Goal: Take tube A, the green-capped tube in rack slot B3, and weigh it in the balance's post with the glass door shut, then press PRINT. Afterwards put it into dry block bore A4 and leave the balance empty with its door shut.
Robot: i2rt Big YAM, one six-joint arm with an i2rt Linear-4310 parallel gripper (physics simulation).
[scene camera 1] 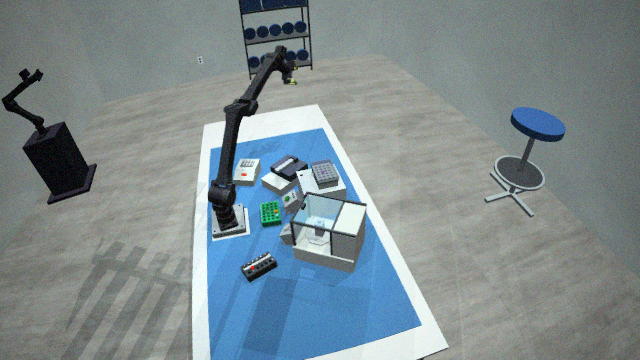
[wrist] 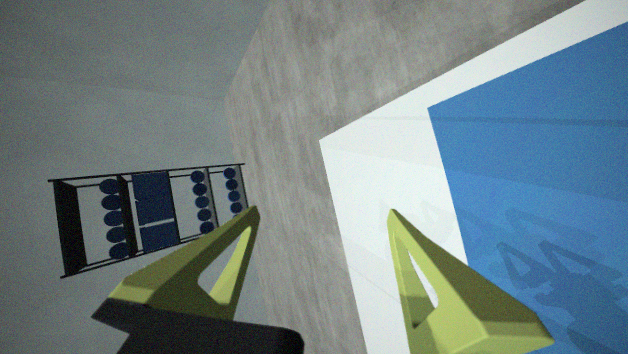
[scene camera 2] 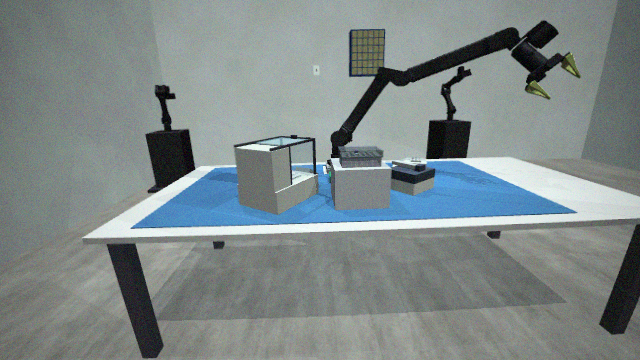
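Pixels of known places: gripper, fingertip midpoint: [scene camera 1: 297, 76] [wrist: 320, 213] [scene camera 2: 564, 88]; arm's base, link origin: [scene camera 1: 226, 219].
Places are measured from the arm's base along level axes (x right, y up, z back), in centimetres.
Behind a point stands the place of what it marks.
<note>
My gripper [scene camera 1: 294, 73] @(x -59.3, y 34.0, z -58.8 cm) [scene camera 2: 565, 88] @(x -59.3, y 34.0, z -58.8 cm) [wrist: 320, 213] @(x -59.3, y 34.0, z -58.8 cm) is open and empty, high above the table's far end in scene camera 1, away from the devices. The green rack [scene camera 1: 270, 214] @(x 5.6, y -0.1, z -19.3 cm) stands near the arm's base; small dark spots and an orange one show in it, but tube A's green cap cannot be made out. The balance [scene camera 1: 350, 219] @(x 38.2, y 17.2, z -41.7 cm) [scene camera 2: 256, 175] @(x 39.8, y 8.9, z -45.5 cm) has a glass chamber with a small post [scene camera 1: 319, 231] @(x 37.4, y 15.9, z -30.0 cm) inside; no tube can be seen in it. The door's position is unclear. A grey block with a grid of bores [scene camera 1: 325, 173] [scene camera 2: 361, 157] @(x 6.4, y 13.7, z -50.7 cm) sits on a white box [scene camera 2: 361, 187] @(x 7.0, y 4.4, z -52.9 cm).
A black rack [scene camera 1: 258, 266] @(x 31.1, y 0.3, z -6.4 cm) with a red spot lies near the balance. A small panel with a green button [scene camera 1: 290, 199] @(x 4.0, y 3.7, z -28.9 cm) stands beside the green rack. A dark-topped device [scene camera 1: 288, 168] @(x -16.2, y 4.9, z -36.0 cm) [scene camera 2: 413, 175] @(x -15.6, y 4.5, z -45.3 cm) and a white keypad device [scene camera 1: 247, 172] @(x -26.2, y 2.3, z -16.7 cm) stand toward the far end of the blue mat [scene camera 1: 320, 320] @(x 60.1, y -3.2, z -19.5 cm).
</note>
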